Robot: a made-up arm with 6 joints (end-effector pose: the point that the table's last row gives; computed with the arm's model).
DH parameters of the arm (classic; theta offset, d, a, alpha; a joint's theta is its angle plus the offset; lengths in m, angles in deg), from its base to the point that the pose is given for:
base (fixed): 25.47 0 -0.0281 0
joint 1: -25.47 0.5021 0.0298 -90
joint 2: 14.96 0 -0.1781 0
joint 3: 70.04 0.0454 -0.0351 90
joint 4: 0 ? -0.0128 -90
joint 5: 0 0.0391 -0.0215 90
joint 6: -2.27 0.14 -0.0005 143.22
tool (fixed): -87.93 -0.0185 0 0
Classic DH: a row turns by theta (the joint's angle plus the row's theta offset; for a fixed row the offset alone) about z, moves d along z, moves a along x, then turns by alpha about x.
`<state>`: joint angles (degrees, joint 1 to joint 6).
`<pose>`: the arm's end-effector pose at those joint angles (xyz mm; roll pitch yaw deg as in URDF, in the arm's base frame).
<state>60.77 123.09 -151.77 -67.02 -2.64 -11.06</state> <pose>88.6 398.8 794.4 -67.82 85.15 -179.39</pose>
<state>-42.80 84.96 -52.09 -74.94 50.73 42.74</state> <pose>165.3 -226.7 520.5 -23.83 21.28 58.93</pose>
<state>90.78 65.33 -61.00 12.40 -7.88 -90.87</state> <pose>-103.4 289.5 768.0 -15.53 60.95 -102.21</pose>
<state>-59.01 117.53 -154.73 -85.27 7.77 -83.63</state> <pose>214.4 -312.2 835.8 118.49 32.02 177.67</pose>
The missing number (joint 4, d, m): 0.152
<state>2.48 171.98 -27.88 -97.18 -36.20 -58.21</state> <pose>-44.9 140.1 321.9 -65.87 -12.96 -94.21</pose>
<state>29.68 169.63 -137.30 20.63 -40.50 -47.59</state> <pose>400.4 282.9 516.5 -79.48 33.52 143.24</pose>
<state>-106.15 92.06 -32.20 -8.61 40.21 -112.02</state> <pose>-16.1 -225.6 418.0 1.20 -43.74 105.77</pose>
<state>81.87 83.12 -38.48 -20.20 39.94 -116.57</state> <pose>-41.9 230.0 462.8 20.28 -35.63 -65.32</pose>
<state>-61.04 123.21 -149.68 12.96 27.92 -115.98</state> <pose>254.9 -332.8 769.8 32.27 52.67 151.56</pose>
